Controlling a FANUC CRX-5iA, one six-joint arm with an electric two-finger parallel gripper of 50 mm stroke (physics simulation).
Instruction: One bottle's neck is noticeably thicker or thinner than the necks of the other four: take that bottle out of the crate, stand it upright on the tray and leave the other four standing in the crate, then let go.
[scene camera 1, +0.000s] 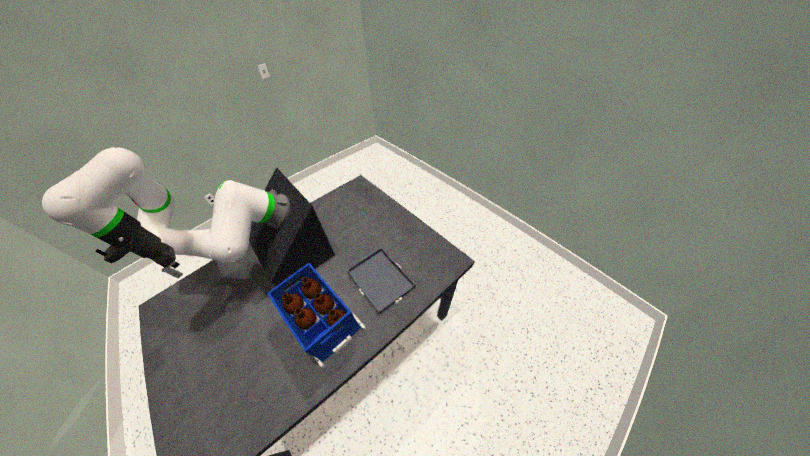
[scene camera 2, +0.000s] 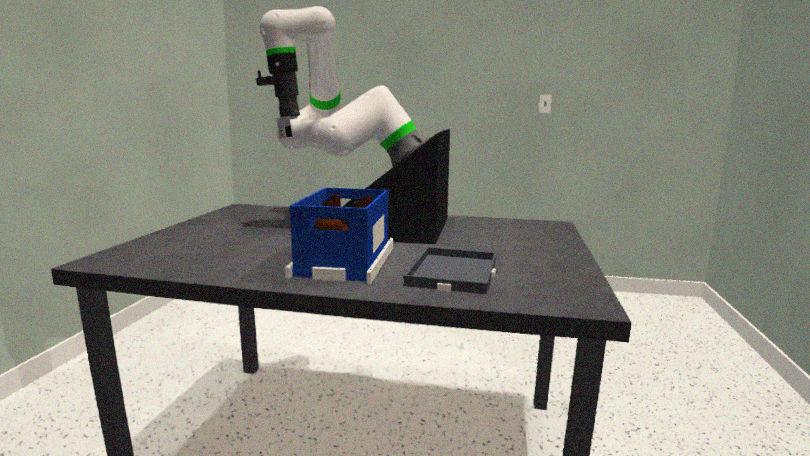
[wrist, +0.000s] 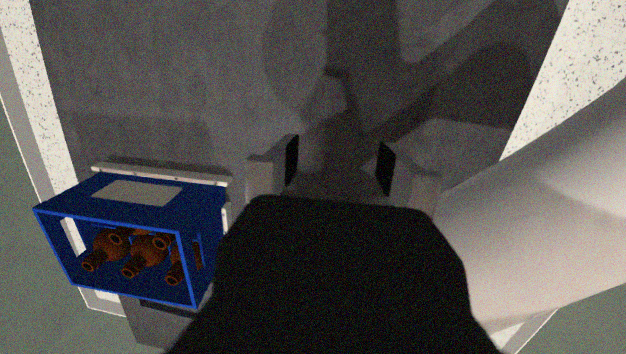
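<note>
A blue crate stands on the table. Several brown bottles stand in its compartments; one compartment, at the crate's lower corner in scene camera 1, holds no bottle. I cannot tell which neck differs in thickness. The shallow dark tray lies beside the crate, with no bottle on it. My gripper is open and empty, high above the table and off to the side of the crate away from the tray. In the wrist view the crate is at the lower left, partly cut off by the dark gripper body.
The black wedge-shaped arm mount stands on the table behind the crate. White stops line the crate's base, and small ones touch the tray's edges. The white arm fills the right of the wrist view.
</note>
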